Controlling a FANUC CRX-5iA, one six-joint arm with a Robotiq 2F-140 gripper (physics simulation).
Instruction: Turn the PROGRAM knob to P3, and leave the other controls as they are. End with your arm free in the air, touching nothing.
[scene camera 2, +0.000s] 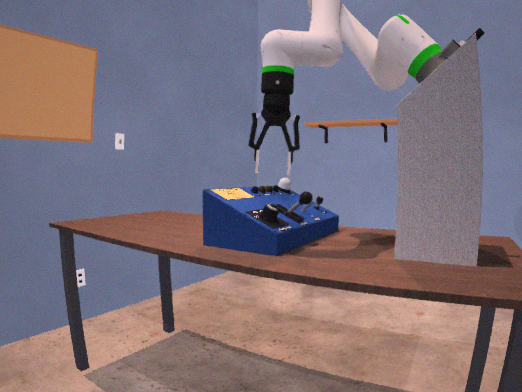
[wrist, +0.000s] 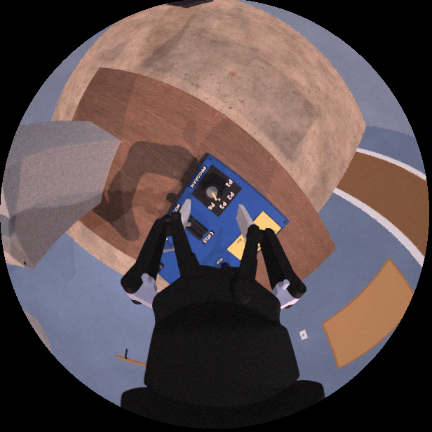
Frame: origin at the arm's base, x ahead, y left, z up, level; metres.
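Seen in the pictures: gripper, fingertip midpoint: (scene camera 2: 272, 173); arm's base, link origin: (scene camera 2: 443, 80).
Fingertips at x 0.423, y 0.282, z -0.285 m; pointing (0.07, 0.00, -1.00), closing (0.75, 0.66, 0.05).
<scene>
Pixels of each thing's top centre, then the offset from my fingertips to it. "pt": a spot on its surface instead. Level surfaces: height alone.
- PROGRAM knob, top centre: (scene camera 2: 270, 205) 0.007 m ahead, 0.000 m left, 0.089 m down
- lever with a black ball, top centre: (scene camera 2: 306, 191) 0.023 m back, 0.129 m right, 0.053 m down
- small toggle, top centre: (scene camera 2: 318, 196) 0.085 m ahead, 0.351 m right, 0.082 m down
- white dome, surface spot: (scene camera 2: 284, 183) pt 0.217 m ahead, 0.310 m right, 0.037 m down
- brown table, surface height: 0.218 m down
The PROGRAM knob (scene camera 2: 270, 213) (wrist: 212, 191) is a round dark knob with a grey top, on a black plate at one end of the blue control box (scene camera 2: 240, 230) (wrist: 216, 235). In the wrist view its yellow pointer line is directed at the P3 mark (wrist: 223, 205), between P2 and P4. My gripper (scene camera 2: 273, 169) (wrist: 213, 208) is open with nothing between its fingers. It hangs in the air above the box, clear of the knob and of the other controls.
Beside the knob are the CYCLE slider (wrist: 197, 228), a lever with a black ball (scene camera 2: 305, 198) and a small toggle (scene camera 2: 319, 200). A white dome (scene camera 2: 284, 183) and small buttons line the box's upper edge. A grey pedestal (scene camera 2: 439, 180) stands on the brown table (scene camera 2: 165, 226).
</scene>
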